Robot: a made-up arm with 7 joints.
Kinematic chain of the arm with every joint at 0, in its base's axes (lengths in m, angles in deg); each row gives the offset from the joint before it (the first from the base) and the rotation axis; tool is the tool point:
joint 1: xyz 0 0 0.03 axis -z
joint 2: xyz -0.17 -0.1 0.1 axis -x
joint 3: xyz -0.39 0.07 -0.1 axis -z
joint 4: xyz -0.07 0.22 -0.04 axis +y
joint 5: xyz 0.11 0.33 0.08 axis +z
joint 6: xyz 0.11 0.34 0 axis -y
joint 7: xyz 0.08 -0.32 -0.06 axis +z
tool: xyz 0.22 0 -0.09
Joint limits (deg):
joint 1: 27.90..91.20
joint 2: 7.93..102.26
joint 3: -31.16..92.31
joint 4: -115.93..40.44
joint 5: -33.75..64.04
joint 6: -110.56..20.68
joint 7: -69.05..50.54
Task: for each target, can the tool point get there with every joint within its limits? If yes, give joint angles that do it. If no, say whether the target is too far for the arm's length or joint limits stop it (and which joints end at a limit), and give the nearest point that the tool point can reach.
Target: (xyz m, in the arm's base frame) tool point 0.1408 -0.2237 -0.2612
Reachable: yes | joints 83.46 74.15 46.21 -38.48 30.30 6.49 15.61
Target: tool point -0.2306 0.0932 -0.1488
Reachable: yes | joints 74.21 47.02 74.73 -13.80 20.48 -98.95 -39.33
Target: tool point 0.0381 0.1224 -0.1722
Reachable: yes | joints 54.06 55.10 37.93 -81.25 5.45 -71.62 -12.35
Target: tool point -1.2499 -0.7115 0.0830
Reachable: no: joint limits stop it (at a limit: joint 1, joint 2, joint 3, joint 4, joint 5) | nearest point -0.9775 -0.2962 -0.2124 | short by 0.578 m
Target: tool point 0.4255 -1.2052 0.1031
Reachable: no: joint limits stop it (at a limit: joint 1, joint 2, joint 4) | nearest point 0.0997 -0.6092 0.0678 | short by 0.680 m
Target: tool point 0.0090 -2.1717 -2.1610
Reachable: no: too far | nearest point -0.3287 -0.5086 -0.6696 | short by 2.259 m
